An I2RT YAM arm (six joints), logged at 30 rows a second.
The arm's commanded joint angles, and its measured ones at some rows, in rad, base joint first. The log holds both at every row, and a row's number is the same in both.
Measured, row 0:
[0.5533, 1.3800, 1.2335, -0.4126, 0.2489, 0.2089]
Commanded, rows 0 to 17:
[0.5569, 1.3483, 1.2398, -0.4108, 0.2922, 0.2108]
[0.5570, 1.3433, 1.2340, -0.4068, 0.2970, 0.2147]
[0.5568, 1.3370, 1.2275, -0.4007, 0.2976, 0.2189]
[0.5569, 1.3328, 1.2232, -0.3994, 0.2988, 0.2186]
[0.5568, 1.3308, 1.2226, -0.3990, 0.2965, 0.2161]
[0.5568, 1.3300, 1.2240, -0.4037, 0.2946, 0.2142]
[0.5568, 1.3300, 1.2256, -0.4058, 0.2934, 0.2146]
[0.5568, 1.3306, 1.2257, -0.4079, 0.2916, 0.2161]
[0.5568, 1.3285, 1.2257, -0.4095, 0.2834, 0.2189]
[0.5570, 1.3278, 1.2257, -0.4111, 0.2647, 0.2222]
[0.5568, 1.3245, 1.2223, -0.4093, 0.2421, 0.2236]
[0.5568, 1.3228, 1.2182, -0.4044, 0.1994, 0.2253]
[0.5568, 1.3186, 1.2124, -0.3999, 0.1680, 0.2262]
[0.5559, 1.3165, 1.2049, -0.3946, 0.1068, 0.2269]
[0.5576, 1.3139, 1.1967, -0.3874, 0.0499, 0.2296]
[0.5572, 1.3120, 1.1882, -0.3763, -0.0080, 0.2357]
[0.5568, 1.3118, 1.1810, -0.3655, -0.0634, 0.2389]
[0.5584, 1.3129, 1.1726, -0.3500, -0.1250, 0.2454]
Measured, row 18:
[0.5533, 1.3323, 1.1912, -0.3939, 0.0753, 0.2256]
